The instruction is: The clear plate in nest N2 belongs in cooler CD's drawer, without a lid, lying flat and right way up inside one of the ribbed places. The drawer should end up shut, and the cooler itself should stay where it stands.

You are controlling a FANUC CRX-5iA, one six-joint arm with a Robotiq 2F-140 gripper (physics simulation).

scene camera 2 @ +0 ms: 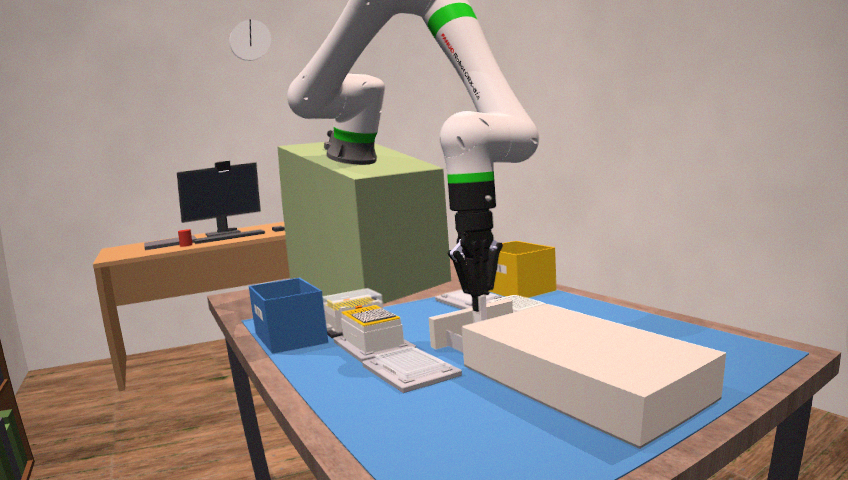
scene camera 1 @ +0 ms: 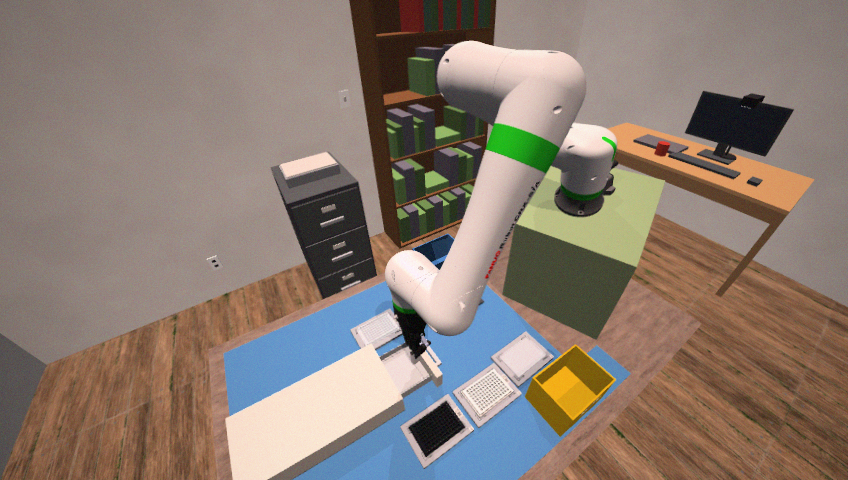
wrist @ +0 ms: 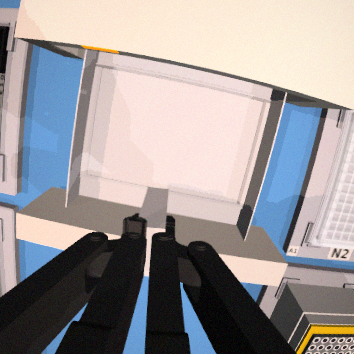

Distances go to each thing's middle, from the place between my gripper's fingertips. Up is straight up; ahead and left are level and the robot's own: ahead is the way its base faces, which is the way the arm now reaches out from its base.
Labels:
My hand is 8 cm short of the drawer (scene camera 1: 407, 377). Round my hand: black plate (scene camera 1: 433, 430) 4 cm ahead, 19 cm to the left, 2 cm below; white plate (scene camera 1: 488, 391) 14 cm behind, 18 cm to the left, 2 cm below; tip rack (scene camera 2: 372, 328) 12 cm behind, 19 cm to the right, 1 cm above.

